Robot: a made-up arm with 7 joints.
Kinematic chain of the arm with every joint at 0, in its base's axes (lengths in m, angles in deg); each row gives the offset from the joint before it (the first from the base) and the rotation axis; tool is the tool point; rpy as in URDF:
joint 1: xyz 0 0 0.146 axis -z
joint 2: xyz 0 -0.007 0.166 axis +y
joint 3: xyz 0 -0.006 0.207 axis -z
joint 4: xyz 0 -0.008 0.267 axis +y
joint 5: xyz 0 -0.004 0.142 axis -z
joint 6: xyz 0 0 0.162 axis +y
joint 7: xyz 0 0 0.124 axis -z
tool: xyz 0 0 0 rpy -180 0 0
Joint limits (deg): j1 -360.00..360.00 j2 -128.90..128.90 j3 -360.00..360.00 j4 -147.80..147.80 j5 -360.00..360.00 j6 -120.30..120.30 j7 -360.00..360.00
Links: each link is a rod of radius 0.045 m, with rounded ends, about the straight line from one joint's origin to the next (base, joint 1, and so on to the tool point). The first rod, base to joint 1, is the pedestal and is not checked.
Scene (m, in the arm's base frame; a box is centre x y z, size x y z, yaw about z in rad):
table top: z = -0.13
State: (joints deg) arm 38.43 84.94 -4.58 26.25 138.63 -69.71 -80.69
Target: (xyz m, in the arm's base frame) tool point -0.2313 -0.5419 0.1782
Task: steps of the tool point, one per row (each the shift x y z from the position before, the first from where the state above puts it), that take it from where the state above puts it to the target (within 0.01 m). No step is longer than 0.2 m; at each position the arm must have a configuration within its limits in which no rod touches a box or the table.
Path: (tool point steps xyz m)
1: -0.1463 -0.1227 -0.0146
2: -0.1772 -0.0810 -0.0056
3: -0.1932 -0.0285 0.0049
4: -0.1899 0.0283 0.0154
5: -0.1664 0.0817 0.0252

